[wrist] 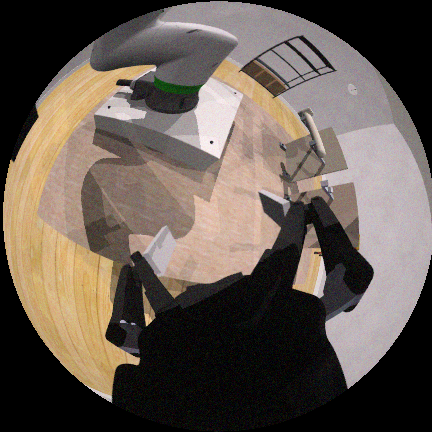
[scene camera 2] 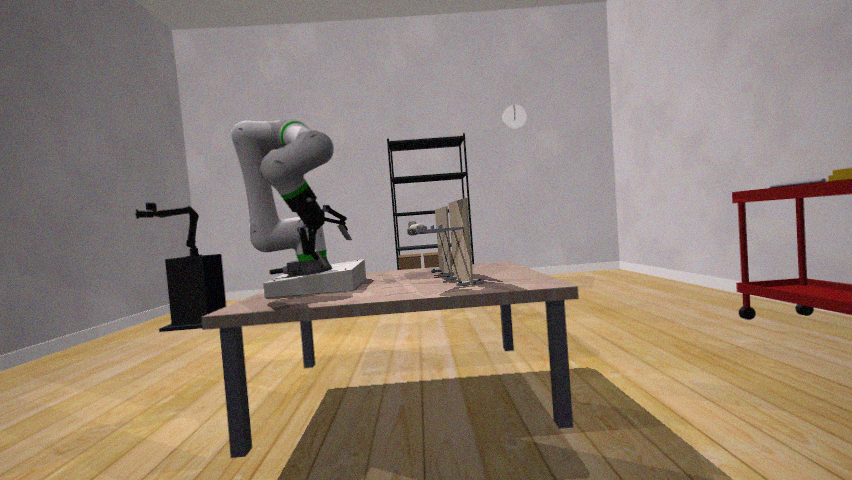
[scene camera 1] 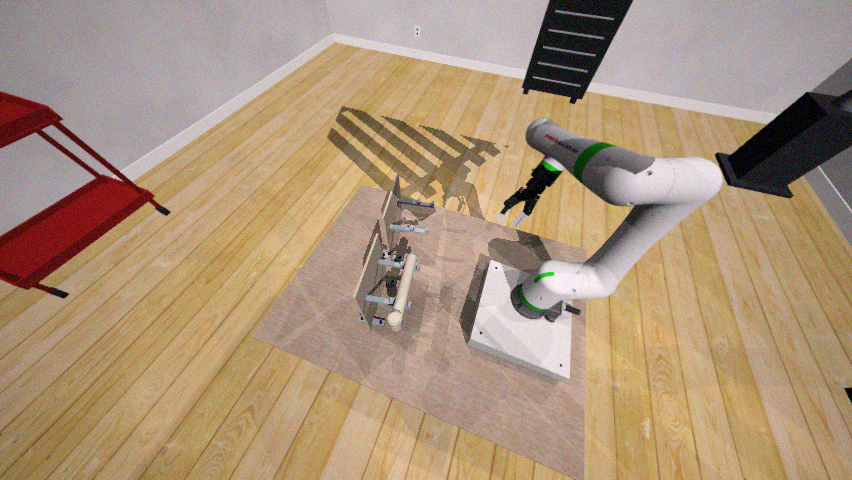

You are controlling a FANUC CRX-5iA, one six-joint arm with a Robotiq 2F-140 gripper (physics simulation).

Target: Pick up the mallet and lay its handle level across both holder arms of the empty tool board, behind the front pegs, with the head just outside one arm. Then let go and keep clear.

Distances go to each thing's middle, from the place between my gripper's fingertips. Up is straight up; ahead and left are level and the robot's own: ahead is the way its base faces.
Scene:
I see the mallet point(scene camera 1: 395, 317) 47 cm to the left of my hand, 30 cm ahead of it and 6 cm above it.

